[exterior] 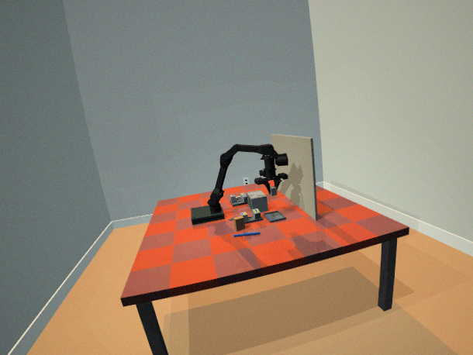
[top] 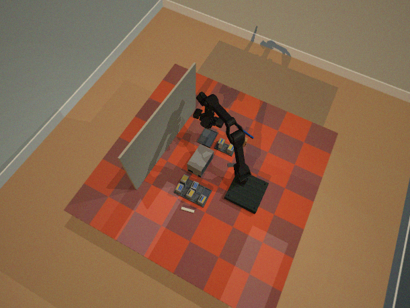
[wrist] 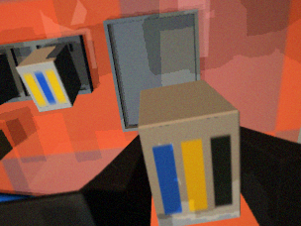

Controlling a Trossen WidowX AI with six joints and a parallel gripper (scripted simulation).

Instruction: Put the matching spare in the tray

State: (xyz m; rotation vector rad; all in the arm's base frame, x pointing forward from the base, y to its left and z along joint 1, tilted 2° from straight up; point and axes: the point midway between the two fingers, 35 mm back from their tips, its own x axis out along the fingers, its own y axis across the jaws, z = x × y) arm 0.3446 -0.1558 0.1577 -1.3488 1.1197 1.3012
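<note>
The grey tray lies 150 mm below my gripper tip. The rest, counted from my gripper tip: brown box (220 mm behind, 120 mm below, 90 mm to the right); grey mounted unit (200 mm to the left, 100 mm below, 70 mm behind); tan spare block (20 mm above).
</note>
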